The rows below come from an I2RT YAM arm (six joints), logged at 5 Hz.
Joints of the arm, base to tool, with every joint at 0 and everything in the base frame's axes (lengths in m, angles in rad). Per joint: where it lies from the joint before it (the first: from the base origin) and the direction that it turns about. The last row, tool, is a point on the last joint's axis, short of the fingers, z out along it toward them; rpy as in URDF.
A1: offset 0 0 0.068 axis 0 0 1
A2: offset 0.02 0.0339 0.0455 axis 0 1 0
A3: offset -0.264 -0.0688 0 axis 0 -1 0
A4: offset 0.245 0.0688 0.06 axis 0 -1 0
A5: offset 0.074 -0.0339 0.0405 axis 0 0 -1
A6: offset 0.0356 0 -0.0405 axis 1 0 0
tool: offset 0 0 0 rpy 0 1.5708 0
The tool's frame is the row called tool.
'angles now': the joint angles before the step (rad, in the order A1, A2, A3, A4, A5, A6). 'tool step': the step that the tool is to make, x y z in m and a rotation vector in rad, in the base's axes. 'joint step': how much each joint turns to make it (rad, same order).
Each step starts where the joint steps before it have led.
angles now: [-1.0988, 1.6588, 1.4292, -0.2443, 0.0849, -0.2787]
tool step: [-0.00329, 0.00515, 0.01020, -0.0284, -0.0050, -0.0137]
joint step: [-0.0001, -0.0274, 0.0001, 0.0003, 0.0160, -0.0015]
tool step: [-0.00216, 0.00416, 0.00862, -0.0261, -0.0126, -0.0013]
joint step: [0.0001, -0.0218, -0.0001, 0.0073, 0.0015, 0.0000]
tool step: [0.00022, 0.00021, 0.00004, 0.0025, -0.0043, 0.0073]
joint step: [0.0000, -0.0003, 0.0000, -0.0008, -0.0087, 0.0016]
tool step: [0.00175, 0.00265, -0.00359, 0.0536, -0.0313, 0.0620]
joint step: [0.0000, -0.0004, -0.0007, -0.0344, -0.0783, 0.0213]
